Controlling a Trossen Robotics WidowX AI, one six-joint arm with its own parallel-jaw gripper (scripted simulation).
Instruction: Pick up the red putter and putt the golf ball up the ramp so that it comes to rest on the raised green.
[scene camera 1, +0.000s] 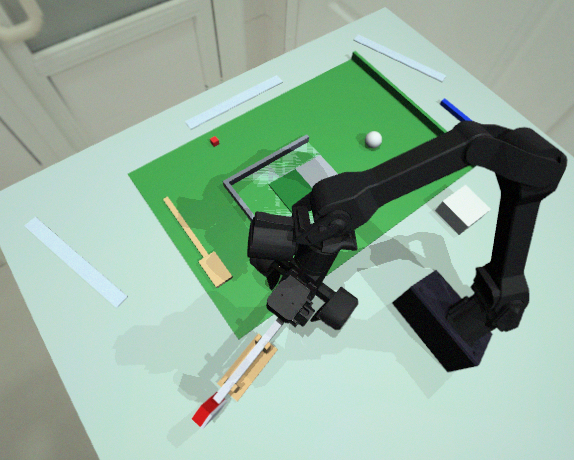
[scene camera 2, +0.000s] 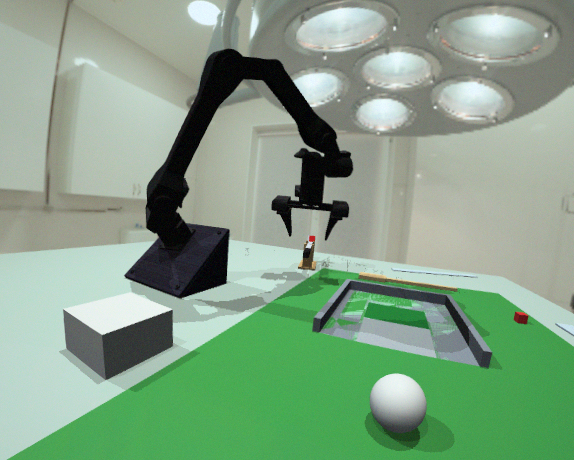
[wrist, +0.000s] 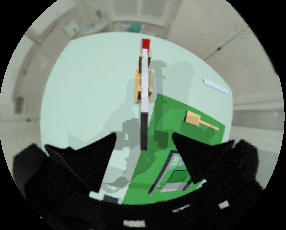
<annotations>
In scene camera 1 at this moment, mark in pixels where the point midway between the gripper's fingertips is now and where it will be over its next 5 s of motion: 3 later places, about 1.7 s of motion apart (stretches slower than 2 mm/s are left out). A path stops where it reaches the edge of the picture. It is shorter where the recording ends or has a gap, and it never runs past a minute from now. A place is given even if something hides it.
My gripper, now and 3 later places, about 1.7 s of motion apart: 292, 303; 290, 310; 352, 185; 468, 162
</annotations>
